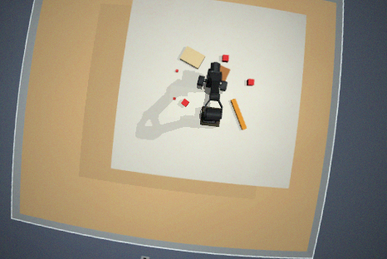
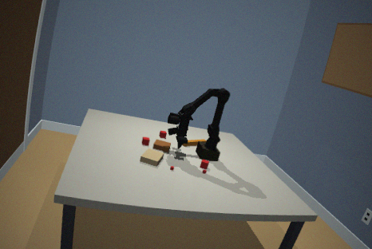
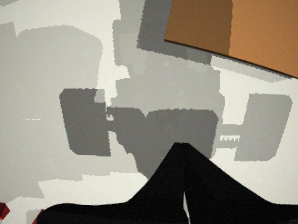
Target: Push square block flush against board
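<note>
Now: the square brown block 100 mm ahead of my gripper tip, 40 mm to the right of it and 20 mm below it. Round my gripper tip: orange board: 140 mm behind, 230 mm to the right, 20 mm below; cream board: 160 mm ahead, 170 mm to the left, 20 mm below.
</note>
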